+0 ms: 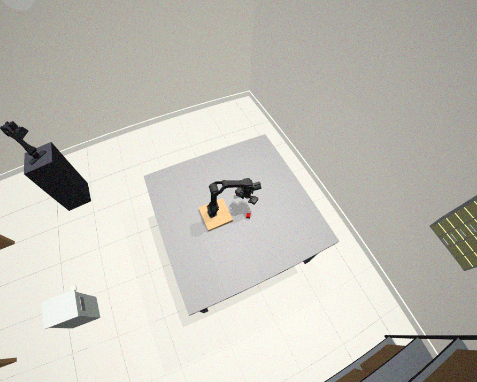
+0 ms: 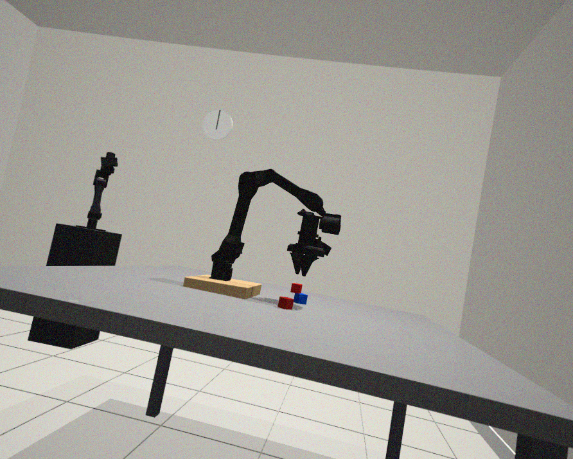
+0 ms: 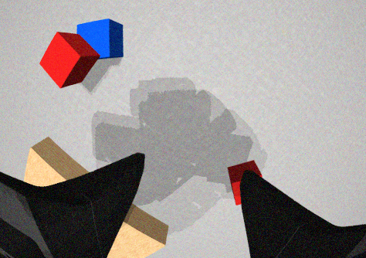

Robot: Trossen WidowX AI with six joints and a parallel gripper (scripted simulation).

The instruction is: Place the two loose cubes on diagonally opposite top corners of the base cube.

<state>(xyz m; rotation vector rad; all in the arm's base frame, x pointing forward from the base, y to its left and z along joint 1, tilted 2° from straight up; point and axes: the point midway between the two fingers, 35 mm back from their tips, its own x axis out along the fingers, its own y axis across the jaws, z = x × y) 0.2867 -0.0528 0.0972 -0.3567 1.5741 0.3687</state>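
Now: the blue cube 12 cm to the left of my gripper tip, 9 cm below it and 1 cm ahead of it.
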